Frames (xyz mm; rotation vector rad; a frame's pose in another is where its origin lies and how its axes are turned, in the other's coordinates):
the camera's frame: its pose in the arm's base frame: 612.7 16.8 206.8 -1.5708 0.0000 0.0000
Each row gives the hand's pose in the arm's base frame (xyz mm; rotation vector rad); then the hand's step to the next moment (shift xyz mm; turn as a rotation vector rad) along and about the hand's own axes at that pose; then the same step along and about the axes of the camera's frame.
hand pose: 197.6 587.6 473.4 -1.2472 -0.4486 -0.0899
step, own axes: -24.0 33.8 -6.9 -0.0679 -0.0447 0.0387
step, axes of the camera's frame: -9.5 40.9 0.4 -0.0863 -0.0238 0.0094
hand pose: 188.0 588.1 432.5 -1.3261 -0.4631 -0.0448
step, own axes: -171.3 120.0 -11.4 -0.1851 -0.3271 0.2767
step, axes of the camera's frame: -117.3 172.5 -19.2 -0.3464 -0.2826 0.1342
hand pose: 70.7 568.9 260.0 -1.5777 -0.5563 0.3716
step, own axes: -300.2 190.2 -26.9 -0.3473 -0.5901 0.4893
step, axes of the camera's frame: -209.0 214.2 -193.5 -0.6305 -0.5094 0.2264
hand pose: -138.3 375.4 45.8 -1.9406 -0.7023 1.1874
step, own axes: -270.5 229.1 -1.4 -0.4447 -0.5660 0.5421
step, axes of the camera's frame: -96.4 51.8 -337.2 -0.7175 -0.5226 0.1549
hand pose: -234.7 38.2 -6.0 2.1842 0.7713 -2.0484
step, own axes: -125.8 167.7 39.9 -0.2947 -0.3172 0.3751
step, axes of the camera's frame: 27.9 -64.8 -201.4 -0.4678 -0.3273 0.0463
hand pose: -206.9 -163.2 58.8 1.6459 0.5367 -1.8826
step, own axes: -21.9 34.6 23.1 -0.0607 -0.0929 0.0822
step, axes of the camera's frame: 6.8 -27.7 -37.3 -0.1181 -0.0662 0.0271
